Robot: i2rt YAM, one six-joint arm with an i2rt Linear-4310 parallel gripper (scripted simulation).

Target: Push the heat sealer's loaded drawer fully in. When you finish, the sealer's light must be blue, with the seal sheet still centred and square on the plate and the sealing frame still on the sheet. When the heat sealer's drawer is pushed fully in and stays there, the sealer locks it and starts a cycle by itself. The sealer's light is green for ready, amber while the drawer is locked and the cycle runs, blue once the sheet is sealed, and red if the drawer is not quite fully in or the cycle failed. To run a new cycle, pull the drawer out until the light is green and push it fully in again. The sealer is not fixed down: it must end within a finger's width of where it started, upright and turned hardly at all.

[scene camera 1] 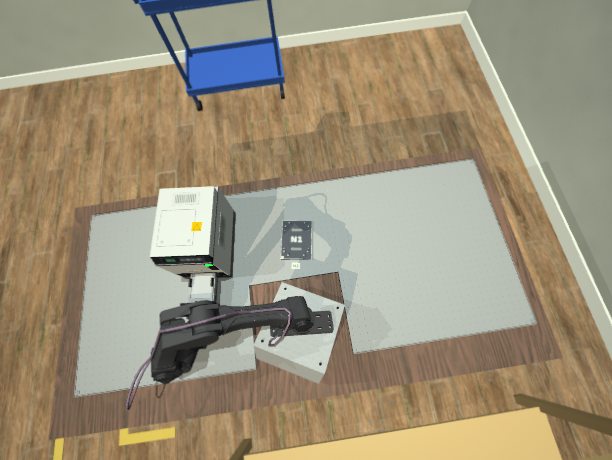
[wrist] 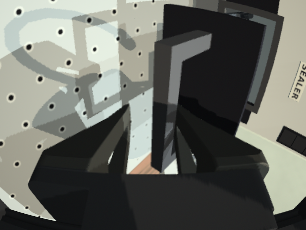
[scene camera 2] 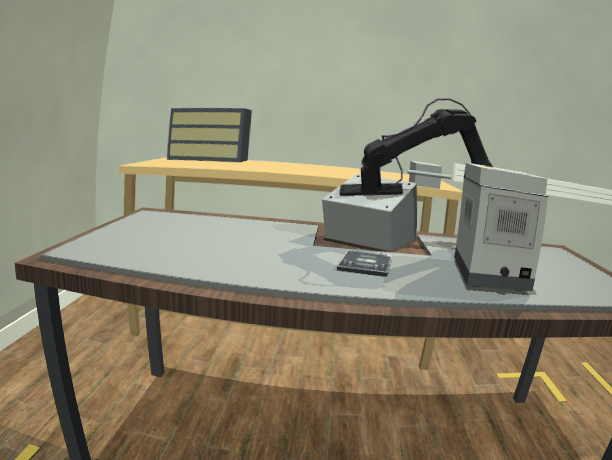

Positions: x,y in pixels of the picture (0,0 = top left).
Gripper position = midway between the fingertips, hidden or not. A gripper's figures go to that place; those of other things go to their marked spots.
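I can see my gripper (wrist: 152,112) at 0.13 m from the lens. A heat sealer (wrist: 215,85) is here too, and it sits 0.14 m from the lens.
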